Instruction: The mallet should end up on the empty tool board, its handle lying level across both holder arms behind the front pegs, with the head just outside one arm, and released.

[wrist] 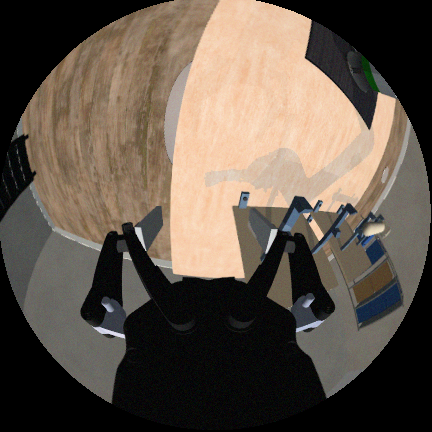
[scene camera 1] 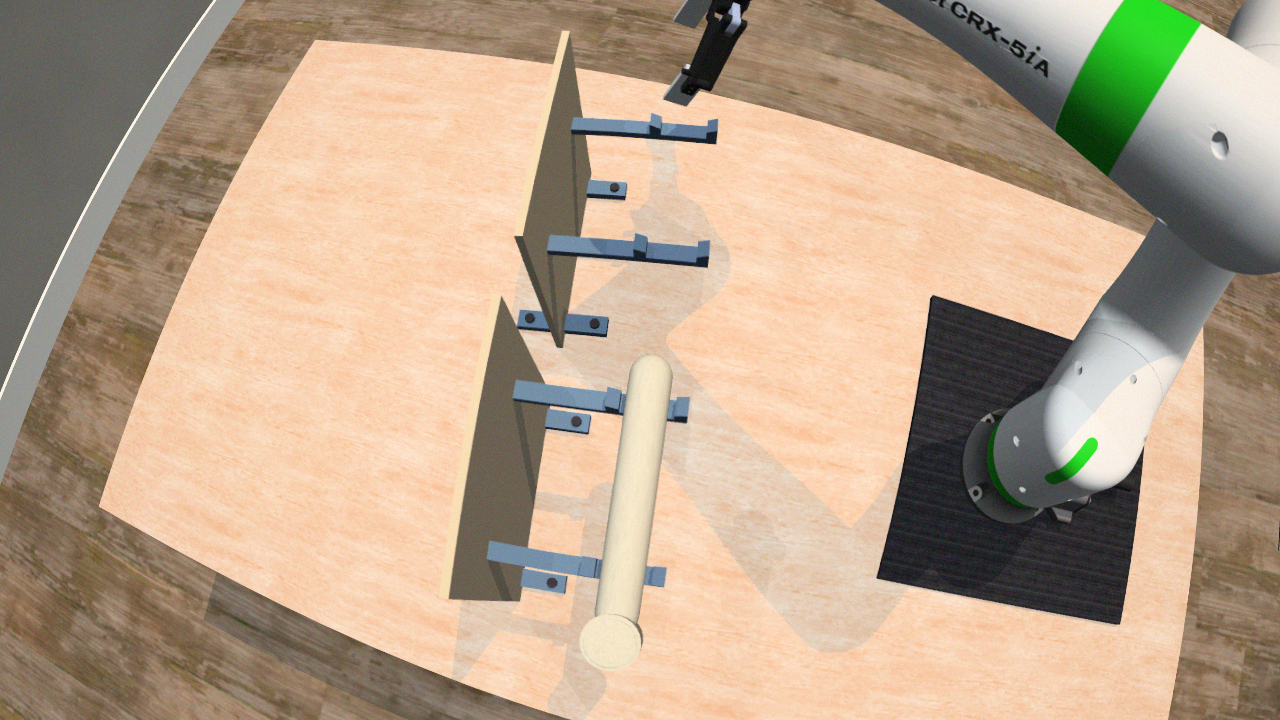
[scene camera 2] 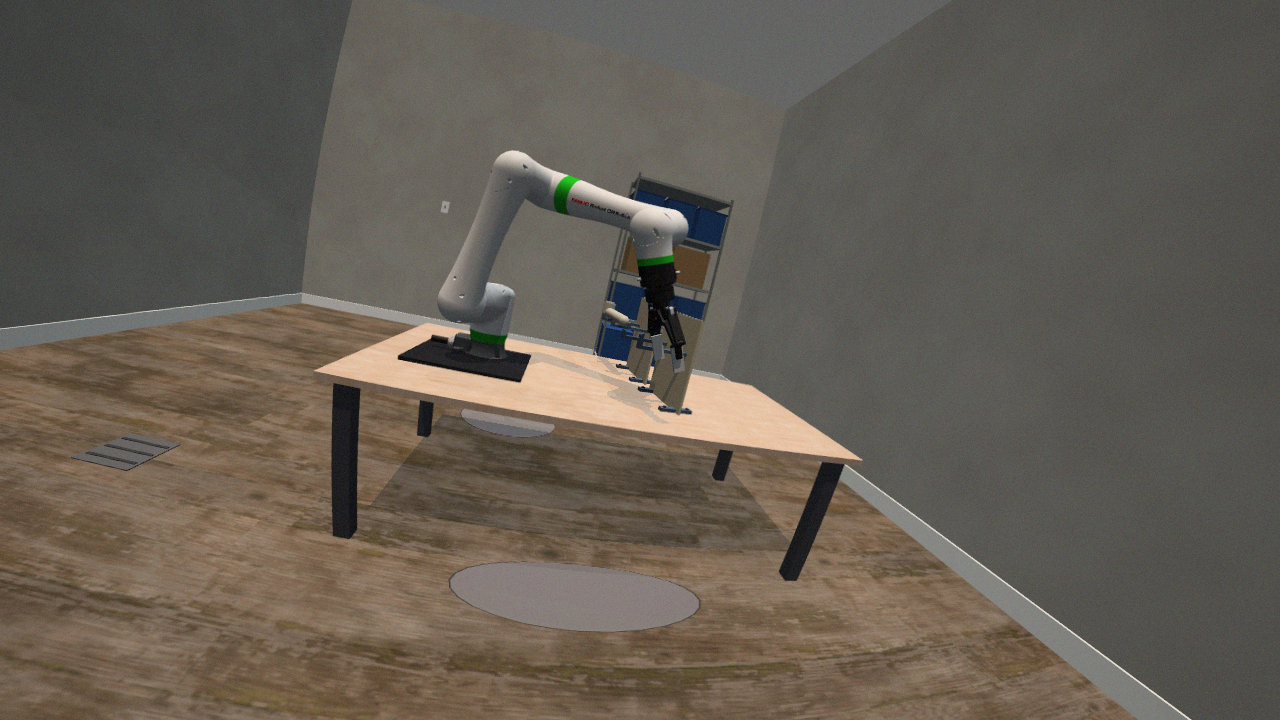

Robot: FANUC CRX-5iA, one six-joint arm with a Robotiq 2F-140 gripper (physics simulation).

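Where they show: gripper, between the fingertips: (wrist: 205, 216) (scene camera 1: 679, 60) (scene camera 2: 668, 364); arm's base, origin of its link: (scene camera 1: 1008, 466) (scene camera 2: 484, 356).
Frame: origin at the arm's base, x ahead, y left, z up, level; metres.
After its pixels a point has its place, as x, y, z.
Note:
The pale mallet (scene camera 1: 637, 501) {0.432, 0.182, 0.227} (scene camera 2: 616, 314) {0.431, 0.126, 0.221} (wrist: 374, 229) {0.439, 0.097, 0.224} lies across both arms of the occupied tool board (scene camera 1: 492, 483) {0.560, 0.204, 0.210} (wrist: 345, 250) {0.571, 0.134, 0.194}; its round head (scene camera 1: 610, 641) {0.417, 0.305, 0.250} is outside the lower arm in scene camera 1. The empty tool board (scene camera 1: 556, 170) {0.610, -0.116, 0.206} (scene camera 2: 671, 385) {0.618, -0.159, 0.059} (wrist: 281, 280) {0.620, -0.170, 0.228} stands upright beside it. Its upper arm (scene camera 1: 617, 128) {0.573, -0.203, 0.178} and lower arm (scene camera 1: 595, 245) {0.549, -0.055, 0.178} carry nothing and have upturned pegs. My gripper (scene camera 1: 684, 51) {0.539, -0.342, 0.157} (scene camera 2: 667, 356) {0.539, -0.342, 0.157} (wrist: 205, 216) {0.539, -0.342, 0.157} is open and empty, by the outer end of the empty board, away from the mallet. Scene camera 1 cuts off part of it.
Both boards stand on blue feet on the wooden table (scene camera 1: 313, 223) {1.015, -0.078, -0.009} (scene camera 2: 537, 402) {0.214, -0.347, -0.009} (wrist: 225, 100) {0.368, -0.341, -0.009}. My arm's base is on a black mat (scene camera 1: 930, 537) {0.091, 0.111, -0.002} (wrist: 330, 50). A shelf rack (scene camera 2: 729, 214) with blue and brown bins stands by the back wall.

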